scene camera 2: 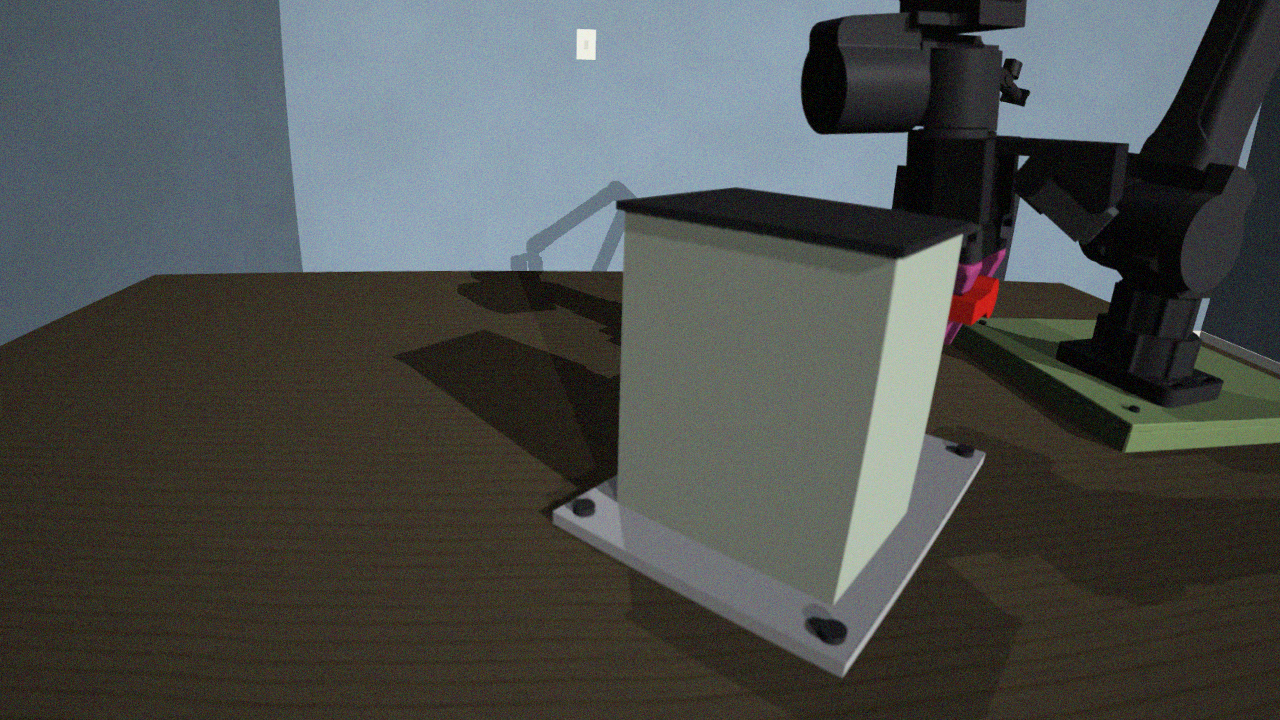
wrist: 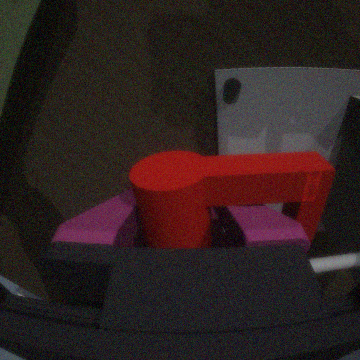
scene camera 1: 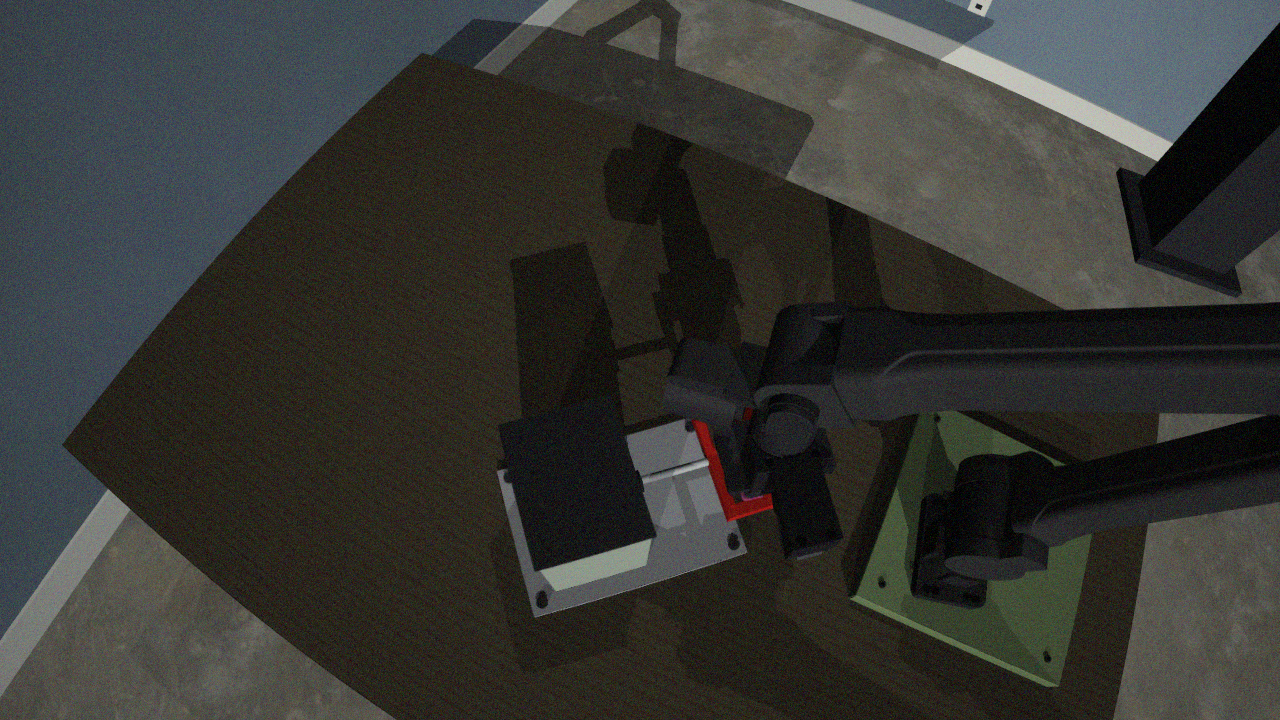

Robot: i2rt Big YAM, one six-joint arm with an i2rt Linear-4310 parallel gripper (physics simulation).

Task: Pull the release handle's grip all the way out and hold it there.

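The release handle (scene camera 1: 747, 509) (scene camera 2: 975, 302) (wrist: 265, 177) is red, with a thick round grip (wrist: 170, 200) joined by side arms to a crossbar. A pale rod (scene camera 1: 677, 471) (wrist: 335, 262) runs from the side of the box-shaped housing (scene camera 1: 572, 488) (scene camera 2: 742, 385) to the crossbar, with a stretch of rod showing between them. My gripper (wrist: 179, 180) has magenta fingers, one on each side of the grip, and is shut on it. The grip is beside the housing, above the table. The arm hides most of the grip in the first scene view, and the housing hides part of the handle in the second.
The housing has a black top and pale green walls and stands on a grey base plate (scene camera 1: 684, 541) (scene camera 2: 948, 470) (wrist: 280, 100) with dark bolts. The arm's base stands on a green plate (scene camera 1: 1029, 617) (scene camera 2: 1208, 436) to the right. A dark post (scene camera 1: 1208, 214) stands beyond the table.
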